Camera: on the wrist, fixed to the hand. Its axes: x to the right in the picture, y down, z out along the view.
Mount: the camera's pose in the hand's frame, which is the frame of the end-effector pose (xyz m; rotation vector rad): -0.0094 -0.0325 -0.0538 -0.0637 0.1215 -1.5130
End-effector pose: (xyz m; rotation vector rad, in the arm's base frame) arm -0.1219 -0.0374 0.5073 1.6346 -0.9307 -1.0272
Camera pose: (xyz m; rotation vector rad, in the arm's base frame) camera -0.0718 -0.0034 0.4880 2.2374 0.6546 -1.7972
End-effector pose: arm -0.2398 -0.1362 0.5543 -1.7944 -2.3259 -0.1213
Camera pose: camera -0.2630 -0.1636 0.6067 0.2973 -2.9490 -0.4659
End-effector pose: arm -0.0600 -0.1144 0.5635 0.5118 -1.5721 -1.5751
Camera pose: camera -0.0215 -0.1445 0.5228 -1.7850 0.8131 2.2235
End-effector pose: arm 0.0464 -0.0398 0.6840 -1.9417 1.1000 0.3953
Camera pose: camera 0.0608 -0.0692 0.7385 -2.2720 -0.4996 -0.5291
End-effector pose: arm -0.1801 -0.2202 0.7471 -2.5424 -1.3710 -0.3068
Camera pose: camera -0.2163 -0.2266 0.7989 -0.9539 -2.8838 -0.6801
